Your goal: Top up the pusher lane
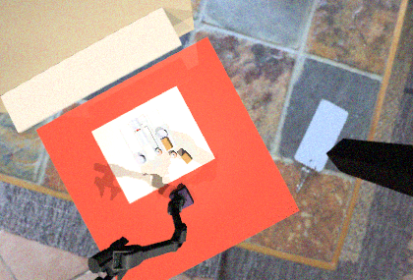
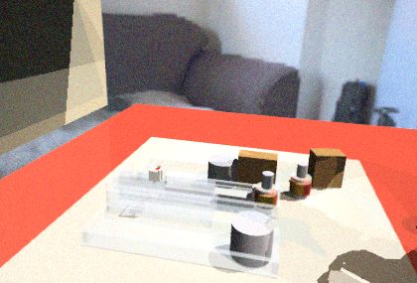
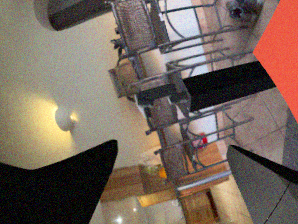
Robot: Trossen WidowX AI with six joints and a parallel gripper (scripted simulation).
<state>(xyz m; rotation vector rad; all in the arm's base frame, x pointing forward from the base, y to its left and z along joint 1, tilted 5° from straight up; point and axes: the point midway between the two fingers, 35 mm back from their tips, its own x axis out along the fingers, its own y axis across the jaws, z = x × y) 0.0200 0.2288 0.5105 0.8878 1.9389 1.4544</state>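
The brown box is 19 cm ahead of my gripper tip, 50 cm to the right of it and 50 cm below it. The rest, counted from my gripper tip: pusher plate 44 cm ahead, 37 cm to the right, 48 cm below; then clear sprung lane 48 cm ahead, 39 cm to the right, 51 cm below.
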